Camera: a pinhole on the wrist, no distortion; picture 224 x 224 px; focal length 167.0 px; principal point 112.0 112.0 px. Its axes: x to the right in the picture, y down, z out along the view. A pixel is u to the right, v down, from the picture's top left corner.
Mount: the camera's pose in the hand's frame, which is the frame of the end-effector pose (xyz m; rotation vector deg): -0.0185 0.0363 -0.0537 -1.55 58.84 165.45
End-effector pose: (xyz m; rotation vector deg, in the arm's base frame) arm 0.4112 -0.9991 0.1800 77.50 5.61 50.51
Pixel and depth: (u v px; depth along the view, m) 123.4 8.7 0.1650
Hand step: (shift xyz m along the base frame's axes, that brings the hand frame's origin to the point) -0.1169 -0.0292 0.1855
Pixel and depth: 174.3 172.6 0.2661
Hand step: -0.0384 -0.2467 0.1227
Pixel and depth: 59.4 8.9 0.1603
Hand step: -0.0698 0.0071 0.2030
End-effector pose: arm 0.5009 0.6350 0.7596 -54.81 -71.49 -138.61
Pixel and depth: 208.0 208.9 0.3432
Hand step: 0.3705 0.1798 0.0581
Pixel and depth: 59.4 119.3 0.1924
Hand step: 0.0857 -0.0028 0.1639
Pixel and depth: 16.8 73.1 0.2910
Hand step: 0.0726 -0.0372 0.3228
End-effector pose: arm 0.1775 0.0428 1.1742 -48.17 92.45 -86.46
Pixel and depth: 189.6 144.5 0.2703
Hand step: 0.2372 0.0492 -0.1634
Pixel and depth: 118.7 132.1 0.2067
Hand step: 0.1239 -0.0247 -0.1468
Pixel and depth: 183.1 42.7 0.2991
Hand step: 0.1588 0.0960 -0.3174
